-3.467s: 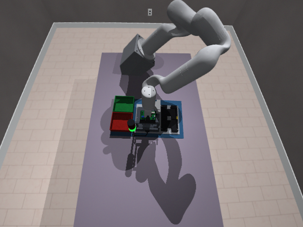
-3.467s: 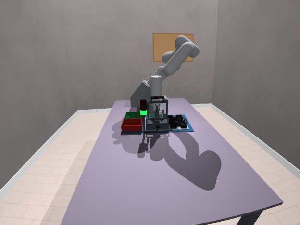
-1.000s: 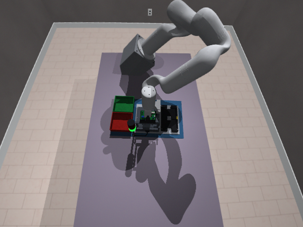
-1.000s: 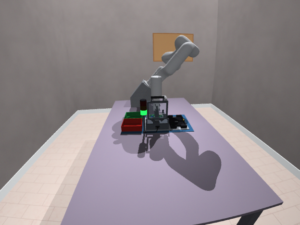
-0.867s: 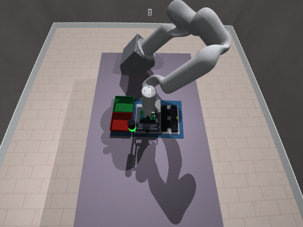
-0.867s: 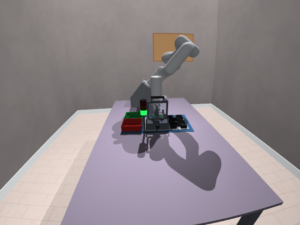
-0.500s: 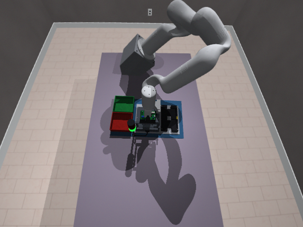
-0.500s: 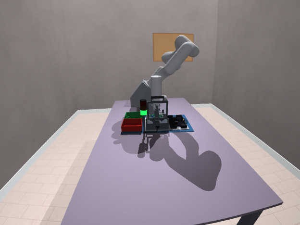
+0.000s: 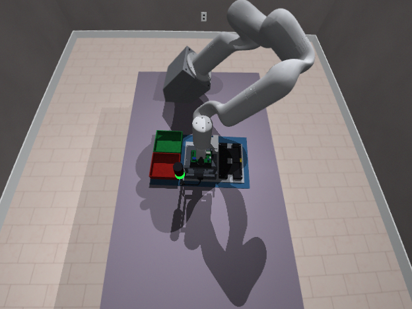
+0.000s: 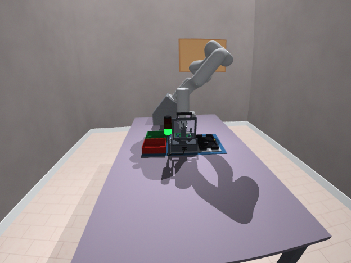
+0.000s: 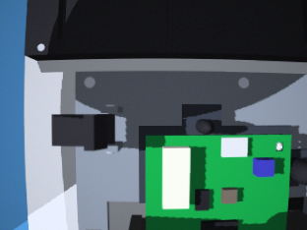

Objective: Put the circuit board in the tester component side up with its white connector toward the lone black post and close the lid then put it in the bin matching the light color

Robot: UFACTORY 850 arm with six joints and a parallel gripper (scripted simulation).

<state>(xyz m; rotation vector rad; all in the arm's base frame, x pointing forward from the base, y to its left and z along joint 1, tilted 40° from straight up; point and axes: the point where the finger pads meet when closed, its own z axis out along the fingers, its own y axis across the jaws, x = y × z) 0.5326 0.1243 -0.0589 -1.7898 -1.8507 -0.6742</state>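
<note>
Right now my hand is 1 cm above the green circuit board. Also, from my hand: clear lid: 12 cm ahead, 10 cm above; red bin: 5 cm ahead, 20 cm to the right, 7 cm below; tester nest: 1 cm ahead, 1 cm to the left, 2 cm below.
</note>
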